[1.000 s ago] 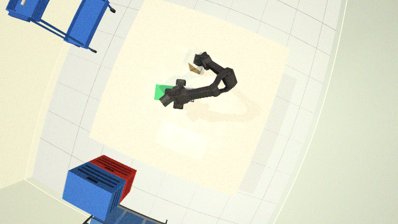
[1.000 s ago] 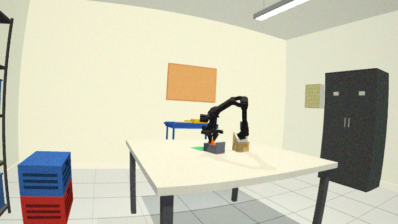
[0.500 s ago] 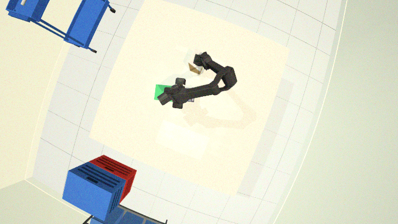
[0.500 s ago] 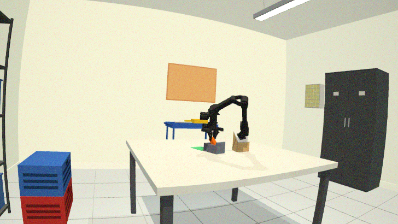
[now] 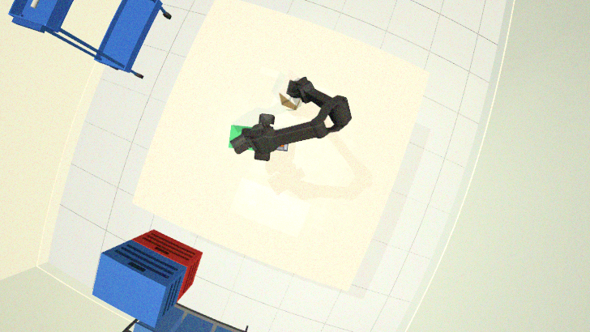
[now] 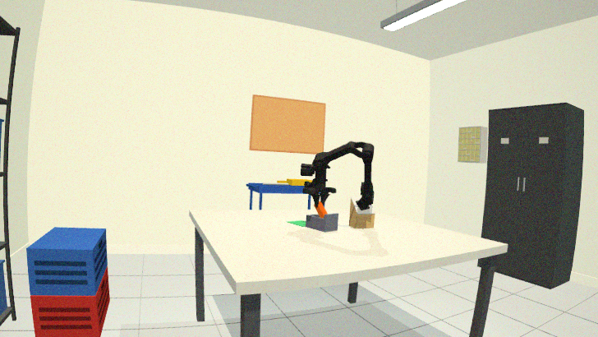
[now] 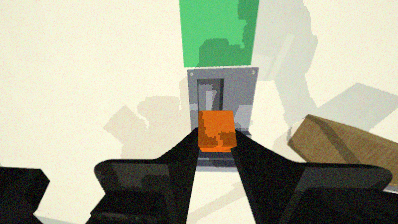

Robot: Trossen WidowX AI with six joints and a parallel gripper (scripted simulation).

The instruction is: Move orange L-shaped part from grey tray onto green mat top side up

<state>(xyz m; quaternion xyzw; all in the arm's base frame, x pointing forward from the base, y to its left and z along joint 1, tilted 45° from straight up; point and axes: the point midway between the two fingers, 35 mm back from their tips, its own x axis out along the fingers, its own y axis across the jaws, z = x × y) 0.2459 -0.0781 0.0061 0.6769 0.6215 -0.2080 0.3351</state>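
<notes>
My gripper tip is 1 cm short of the green mat, 14 cm to the left of it and 13 cm above it. Also, from my gripper tip: orange L-shaped part (2 cm behind, 3 cm to the left, 3 cm below).
</notes>
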